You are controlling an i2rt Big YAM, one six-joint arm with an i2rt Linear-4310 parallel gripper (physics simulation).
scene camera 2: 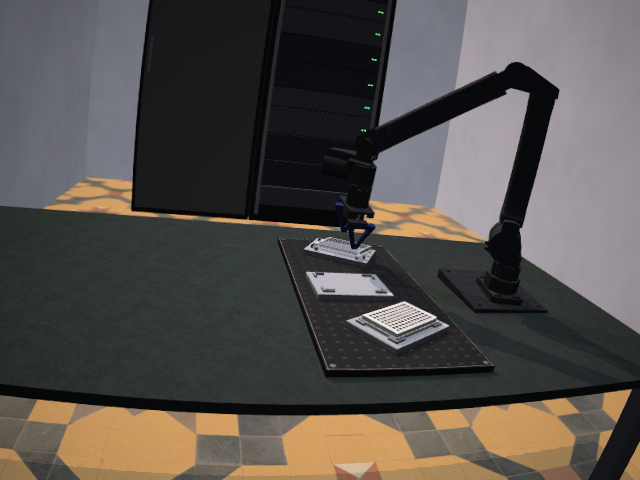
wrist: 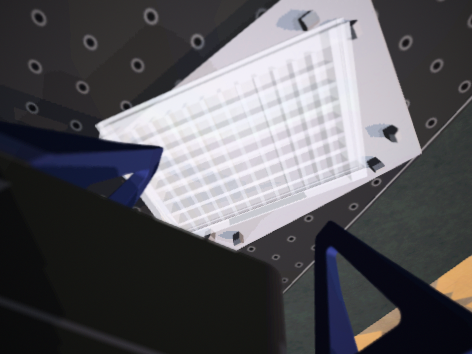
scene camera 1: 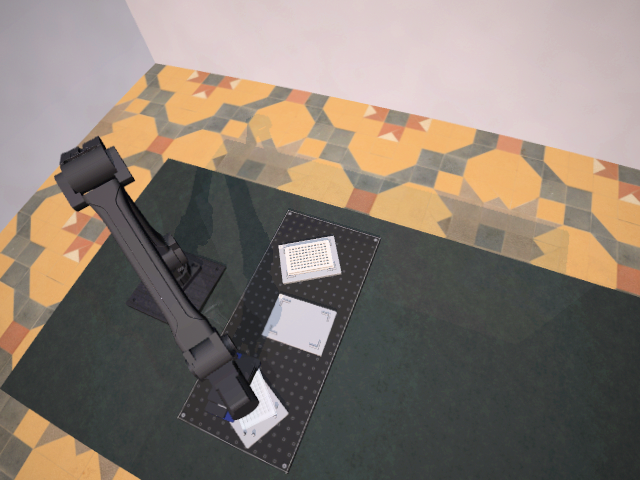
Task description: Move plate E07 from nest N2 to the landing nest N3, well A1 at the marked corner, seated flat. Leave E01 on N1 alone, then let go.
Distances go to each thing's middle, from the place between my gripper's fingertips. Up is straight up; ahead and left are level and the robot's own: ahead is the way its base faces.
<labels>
I see my gripper 20 mm above the clear well plate [scene camera 1: 265,409], 10 mm to the right of it and 10 mm short of it. Round my hand: nest [scene camera 1: 293,322]: 220 mm to the left, 30 mm below, 20 mm ahead.
</labels>
